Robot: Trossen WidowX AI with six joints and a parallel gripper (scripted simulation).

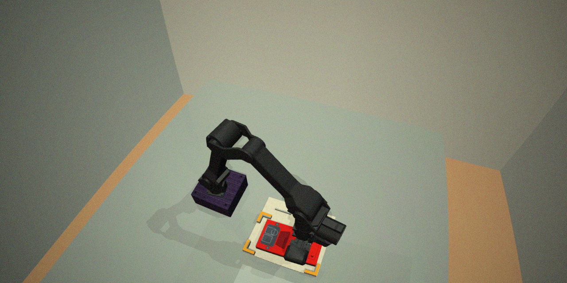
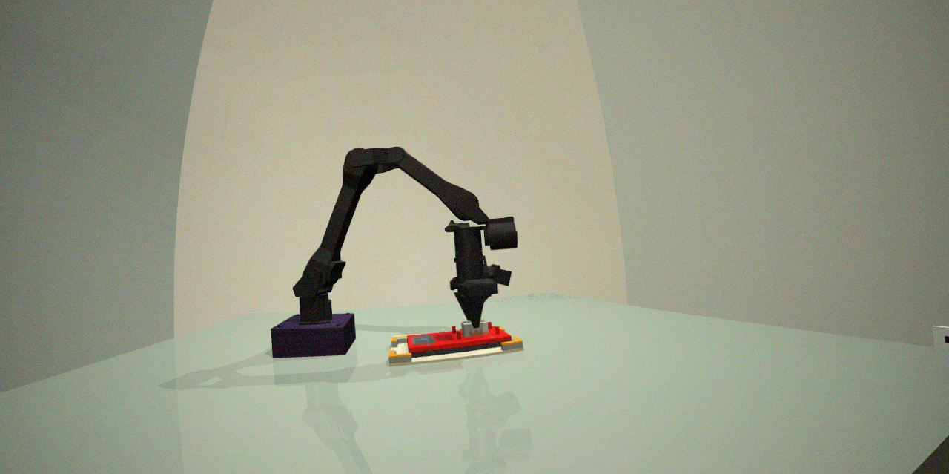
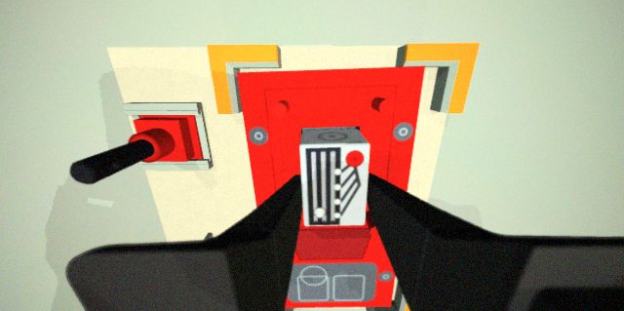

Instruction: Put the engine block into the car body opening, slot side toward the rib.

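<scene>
My gripper tip is now 1 cm above the engine block. From my gripper tip the other things lie so: black upright peg (4 cm ahead, 11 cm to the left, 1 cm below).
</scene>
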